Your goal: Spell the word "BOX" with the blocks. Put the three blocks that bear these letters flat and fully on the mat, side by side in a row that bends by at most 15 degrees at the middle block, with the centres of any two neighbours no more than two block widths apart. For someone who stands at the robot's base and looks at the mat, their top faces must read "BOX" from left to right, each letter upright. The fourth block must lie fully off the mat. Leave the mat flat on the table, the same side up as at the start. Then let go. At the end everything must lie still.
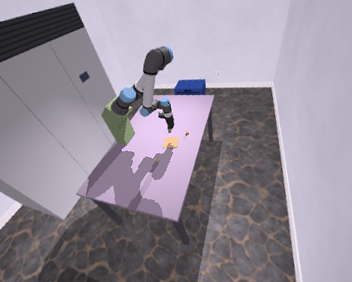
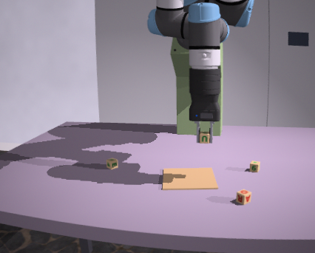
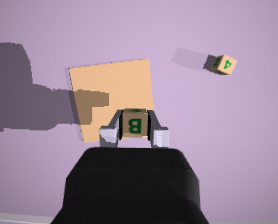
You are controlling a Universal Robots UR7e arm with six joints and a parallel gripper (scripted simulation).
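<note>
My gripper is now 120 mm above the mat, 40 mm to the left of it and 10 mm short of it.
</note>
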